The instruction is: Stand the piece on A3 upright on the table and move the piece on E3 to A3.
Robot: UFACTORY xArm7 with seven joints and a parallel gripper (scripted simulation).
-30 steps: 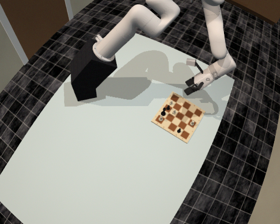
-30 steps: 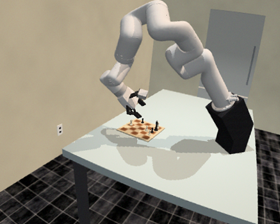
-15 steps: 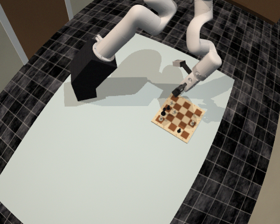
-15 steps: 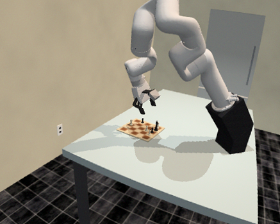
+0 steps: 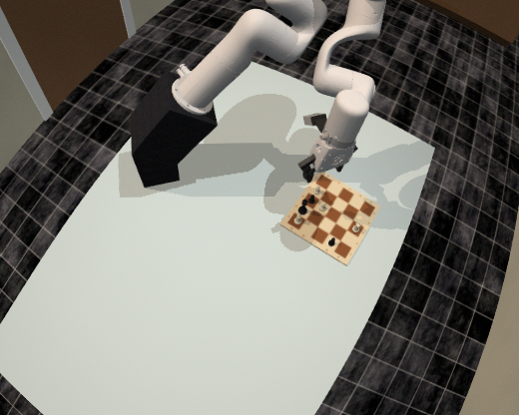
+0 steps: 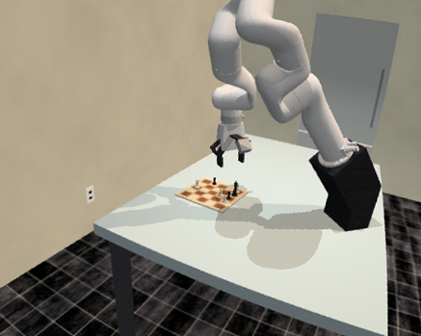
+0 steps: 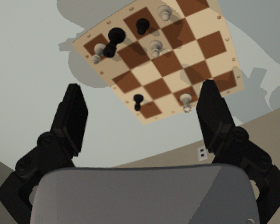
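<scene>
Now: hand 50 mm to the left of the tall black piece and 130 mm above it. The rest, counted from my hand: white piece 140 mm ahead, 30 mm to the left, 140 mm below; chessboard 70 mm ahead, 10 mm to the left, 160 mm below.
</scene>
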